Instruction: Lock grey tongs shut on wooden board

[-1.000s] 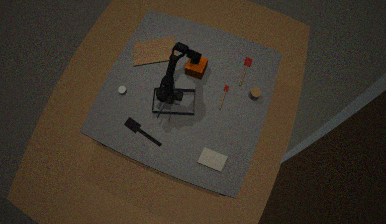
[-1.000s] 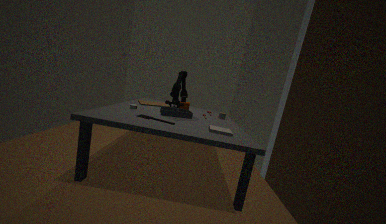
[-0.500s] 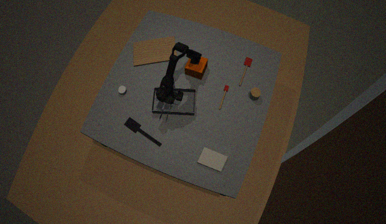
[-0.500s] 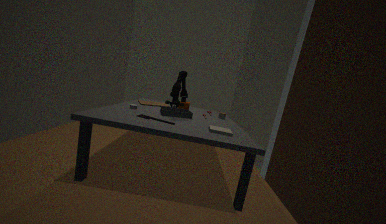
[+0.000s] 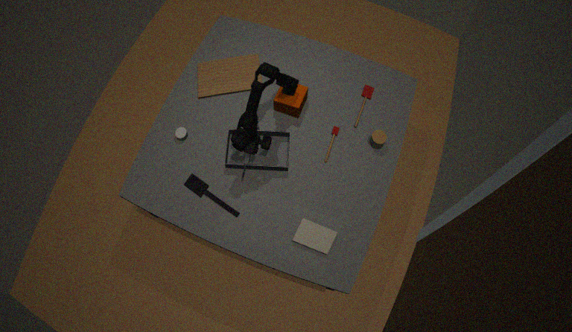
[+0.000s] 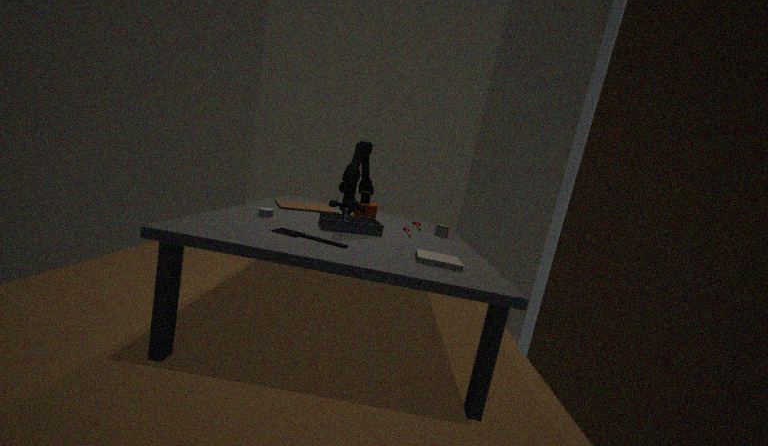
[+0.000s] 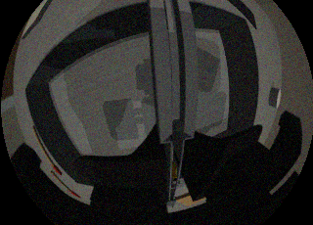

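Now: the roasting tin 1 cm ahead of my gripper tip and 3 cm to the left of it. The rest, counted from my gripper tip: black spatula 29 cm ahead, 13 cm to the right, 3 cm below; wooden board 38 cm behind, 28 cm to the right, 2 cm below; white puck 4 cm ahead, 39 cm to the right, 1 cm below.
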